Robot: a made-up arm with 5 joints.
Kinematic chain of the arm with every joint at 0, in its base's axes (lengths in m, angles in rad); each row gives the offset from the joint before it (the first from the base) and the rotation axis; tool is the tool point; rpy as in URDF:
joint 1: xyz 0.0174 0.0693 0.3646 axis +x
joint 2: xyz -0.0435 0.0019 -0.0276 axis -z
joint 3: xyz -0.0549 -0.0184 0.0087 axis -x
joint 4: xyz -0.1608 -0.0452 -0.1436 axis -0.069 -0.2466 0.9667
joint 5: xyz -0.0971 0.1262 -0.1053 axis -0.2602 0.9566 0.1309
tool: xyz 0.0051 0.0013 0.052 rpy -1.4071 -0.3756 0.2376
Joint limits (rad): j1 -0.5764..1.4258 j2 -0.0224..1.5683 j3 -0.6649..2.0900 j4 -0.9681..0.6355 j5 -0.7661..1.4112
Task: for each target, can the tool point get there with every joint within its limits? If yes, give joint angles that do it. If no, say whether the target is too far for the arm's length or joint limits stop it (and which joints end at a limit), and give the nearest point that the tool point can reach.
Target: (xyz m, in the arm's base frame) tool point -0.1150 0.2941 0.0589
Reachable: yes | joints -0.4213 0.9271 -0.4151 0.2777 0.4324
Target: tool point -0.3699 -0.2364 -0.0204
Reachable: no: too far | nearest point -0.3431 -0.1156 0.1317 | short by 0.196 m
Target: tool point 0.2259 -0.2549 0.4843
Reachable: no: joint limits stop it (at a limit: joint 1, joint 2, joint 4, joint 5) | nearest point -0.1639 -0.1933 0.4598 | short by 0.395 m
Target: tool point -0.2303 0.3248 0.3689
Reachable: yes | joints 1.1419 0.3684 0.3740 -0.6588 -0.2008
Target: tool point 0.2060 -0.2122 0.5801
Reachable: no: joint limits stop it (at a limit: joint 1, joint 2, joint 4, joint 5) | nearest point -0.1639 -0.1518 0.5266 | short by 0.379 m
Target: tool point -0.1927 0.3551 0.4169
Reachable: yes | joints 1.0504 1.2457 0.9153 -0.5273 0.2079
